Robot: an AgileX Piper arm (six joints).
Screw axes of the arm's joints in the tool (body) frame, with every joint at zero. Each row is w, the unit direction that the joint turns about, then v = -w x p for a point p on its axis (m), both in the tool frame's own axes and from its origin. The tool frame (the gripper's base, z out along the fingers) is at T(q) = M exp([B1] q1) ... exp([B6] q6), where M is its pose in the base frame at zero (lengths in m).
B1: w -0.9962 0 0.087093 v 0.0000 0.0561 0.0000
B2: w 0 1 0 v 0.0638 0.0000 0.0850
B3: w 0 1 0 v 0.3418 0.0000 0.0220
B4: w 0 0 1 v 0.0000 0.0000 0.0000
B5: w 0 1 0 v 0.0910 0.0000 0.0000
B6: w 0 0 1 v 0.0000 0.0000 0.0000
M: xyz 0.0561 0.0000 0.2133 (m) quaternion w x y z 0.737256 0 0.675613 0
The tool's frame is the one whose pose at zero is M.
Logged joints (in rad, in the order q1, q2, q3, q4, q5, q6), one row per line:
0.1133, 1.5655, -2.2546, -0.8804, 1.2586, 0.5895
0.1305, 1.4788, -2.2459, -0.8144, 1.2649, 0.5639
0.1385, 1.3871, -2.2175, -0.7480, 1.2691, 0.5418
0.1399, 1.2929, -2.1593, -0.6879, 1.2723, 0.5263
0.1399, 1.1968, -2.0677, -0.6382, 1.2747, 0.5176
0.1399, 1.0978, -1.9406, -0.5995, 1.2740, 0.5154
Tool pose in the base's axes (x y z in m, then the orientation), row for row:
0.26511, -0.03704, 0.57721, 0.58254, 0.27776, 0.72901, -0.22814
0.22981, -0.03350, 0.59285, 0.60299, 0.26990, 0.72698, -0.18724
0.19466, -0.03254, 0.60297, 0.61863, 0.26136, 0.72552, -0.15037
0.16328, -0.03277, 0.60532, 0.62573, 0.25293, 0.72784, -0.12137
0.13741, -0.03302, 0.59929, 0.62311, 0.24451, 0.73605, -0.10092
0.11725, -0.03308, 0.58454, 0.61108, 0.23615, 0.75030, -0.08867
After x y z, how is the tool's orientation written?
As a quaternion, w x y z.
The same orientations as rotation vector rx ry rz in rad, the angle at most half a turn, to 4 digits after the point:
0.6486, 1.7022, -0.5327
0.6249, 1.6832, -0.4335
0.6013, 1.6692, -0.3460
0.5802, 1.6697, -0.2784
0.5615, 1.6903, -0.2318
0.5450, 1.7315, -0.2046

